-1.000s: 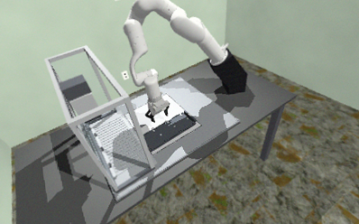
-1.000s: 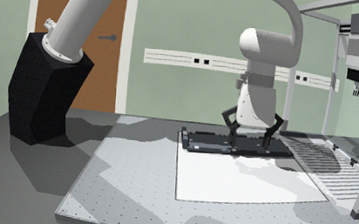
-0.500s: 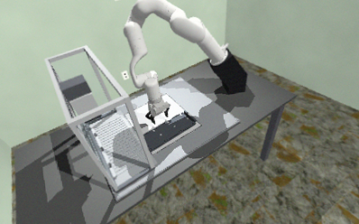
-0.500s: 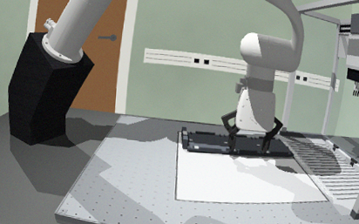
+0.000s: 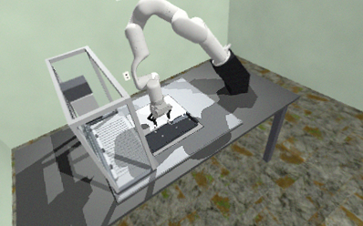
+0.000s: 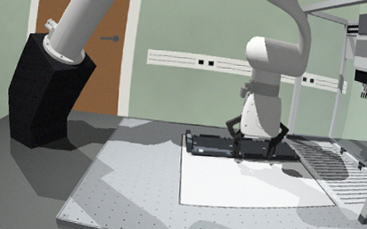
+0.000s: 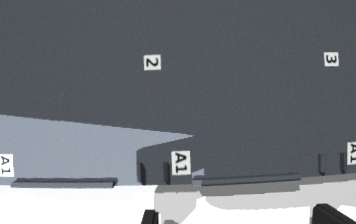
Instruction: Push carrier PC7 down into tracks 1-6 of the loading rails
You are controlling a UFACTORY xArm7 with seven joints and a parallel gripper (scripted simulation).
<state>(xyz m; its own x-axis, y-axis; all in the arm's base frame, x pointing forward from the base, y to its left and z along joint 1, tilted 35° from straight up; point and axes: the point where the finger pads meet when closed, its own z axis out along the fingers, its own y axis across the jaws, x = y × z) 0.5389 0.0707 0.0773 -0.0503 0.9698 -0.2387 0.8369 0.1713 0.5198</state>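
Now: hand 9 cm to the right of the carrier PC7, 1 cm past it and 1 cm above it. Round my hand: pipetting head (34 cm ahead, 32 cm above); frame post (29 cm to the right, 22 cm ahead, 22 cm above).
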